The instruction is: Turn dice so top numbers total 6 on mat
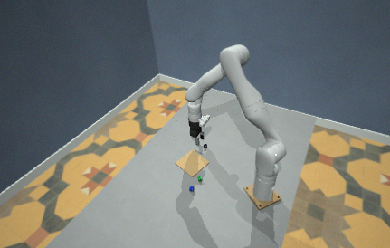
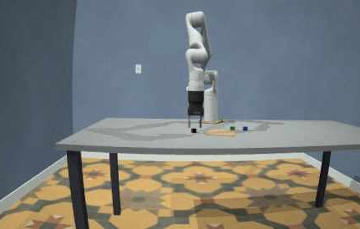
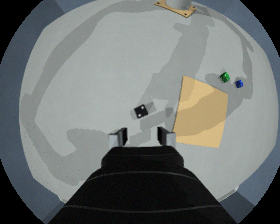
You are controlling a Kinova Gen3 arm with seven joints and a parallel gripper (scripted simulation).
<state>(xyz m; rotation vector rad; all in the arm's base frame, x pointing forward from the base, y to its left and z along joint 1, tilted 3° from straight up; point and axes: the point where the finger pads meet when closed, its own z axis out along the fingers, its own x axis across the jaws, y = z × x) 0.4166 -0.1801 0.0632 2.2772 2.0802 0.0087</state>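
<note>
My gripper is now 40 mm past the black die and 40 mm above it. Also, from my hand: blue die: 80 mm behind, 300 mm to the left, 40 mm below; then green die: 100 mm behind, 230 mm to the left, 40 mm below; then tan mat: 10 mm behind, 140 mm to the left, 50 mm below.
</note>
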